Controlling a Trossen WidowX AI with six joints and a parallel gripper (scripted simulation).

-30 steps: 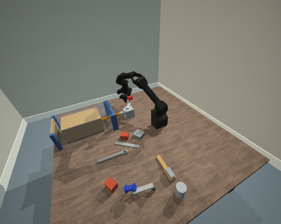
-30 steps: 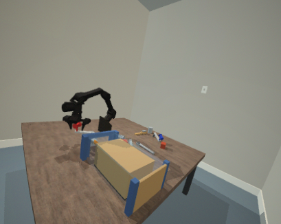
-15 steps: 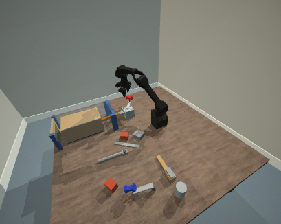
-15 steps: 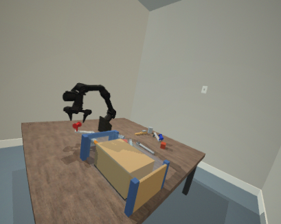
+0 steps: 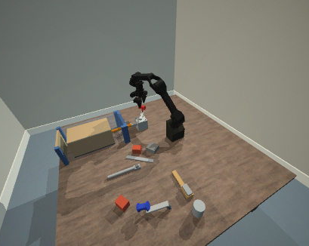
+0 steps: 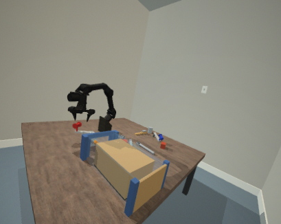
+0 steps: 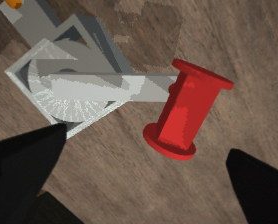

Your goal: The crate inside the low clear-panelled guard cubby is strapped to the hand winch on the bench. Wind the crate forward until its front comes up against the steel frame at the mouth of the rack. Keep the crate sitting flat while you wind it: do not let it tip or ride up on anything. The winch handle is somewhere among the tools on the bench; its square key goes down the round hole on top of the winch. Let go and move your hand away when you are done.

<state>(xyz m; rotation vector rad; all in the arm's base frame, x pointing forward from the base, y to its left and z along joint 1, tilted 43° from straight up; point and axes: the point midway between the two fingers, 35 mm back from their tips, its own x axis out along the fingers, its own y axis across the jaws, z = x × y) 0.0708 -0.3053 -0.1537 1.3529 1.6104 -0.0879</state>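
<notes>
My gripper tip is now 1 cm past the red handle knob, 2 cm to the left of it and 5 cm above it. Round my gripper tip: blue frame (21 cm ahead, 3 cm to the left, 8 cm below); then red-gripped winch handle (1 cm ahead, 1 cm to the left, 8 cm below); then grey winch (4 cm ahead, 5 cm to the left, 15 cm below).
</notes>
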